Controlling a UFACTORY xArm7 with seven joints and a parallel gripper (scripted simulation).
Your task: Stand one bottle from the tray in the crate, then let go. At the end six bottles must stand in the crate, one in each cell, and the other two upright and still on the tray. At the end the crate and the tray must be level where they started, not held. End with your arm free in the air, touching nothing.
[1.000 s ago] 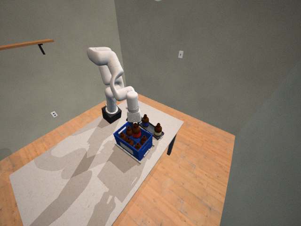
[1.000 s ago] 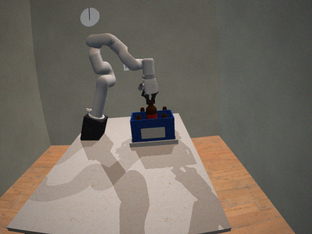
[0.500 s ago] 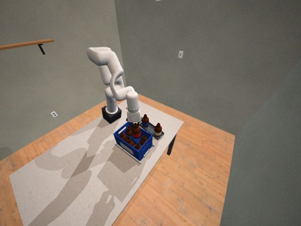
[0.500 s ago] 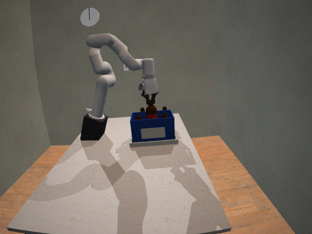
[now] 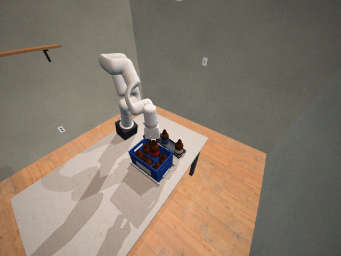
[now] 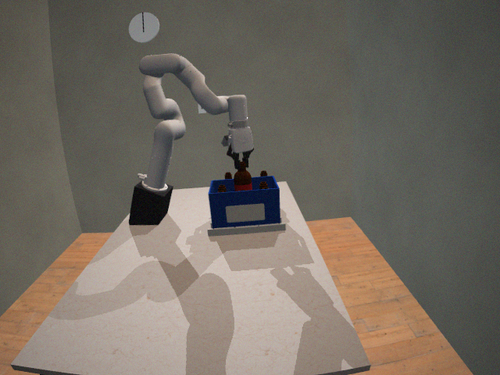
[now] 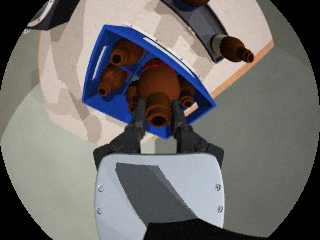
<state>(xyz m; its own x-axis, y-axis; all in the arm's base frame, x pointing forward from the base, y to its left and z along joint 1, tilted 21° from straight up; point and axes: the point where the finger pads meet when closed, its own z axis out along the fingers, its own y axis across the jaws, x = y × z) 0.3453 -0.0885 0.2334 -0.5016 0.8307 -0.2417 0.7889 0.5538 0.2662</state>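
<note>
My hand is 40 mm to the left of the blue crate and 170 mm above it. Also, from my hand: dark tray: 30 mm ahead, 200 mm to the left, 240 mm below.
</note>
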